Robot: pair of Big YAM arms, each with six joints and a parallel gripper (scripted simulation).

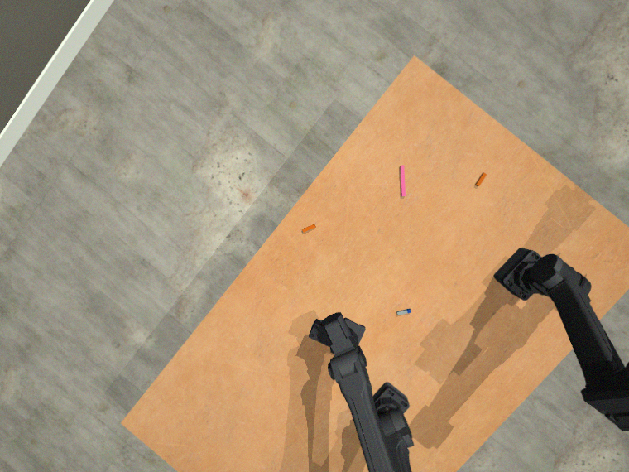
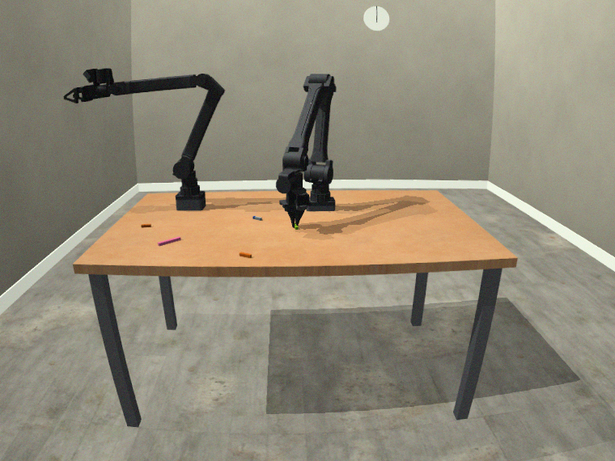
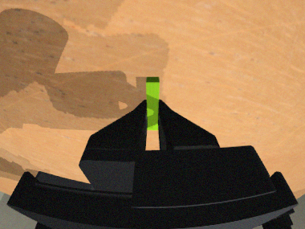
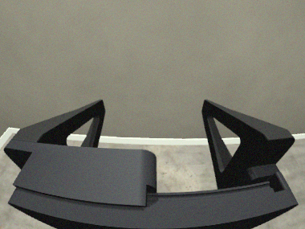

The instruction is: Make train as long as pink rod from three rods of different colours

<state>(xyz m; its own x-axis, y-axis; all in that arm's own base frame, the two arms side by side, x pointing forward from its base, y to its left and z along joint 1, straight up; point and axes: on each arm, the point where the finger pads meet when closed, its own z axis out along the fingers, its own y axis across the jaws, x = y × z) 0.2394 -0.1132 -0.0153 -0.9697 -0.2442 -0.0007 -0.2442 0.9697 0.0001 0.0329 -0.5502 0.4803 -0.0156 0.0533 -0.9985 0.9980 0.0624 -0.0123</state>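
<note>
The lime rod is right at my left hand. From my left hand the other things lie so: pink rod (180 mm ahead, 430 mm to the right); then grey rod (90 mm behind, 150 mm to the right); then blue rod (100 mm behind, 160 mm to the right).
</note>
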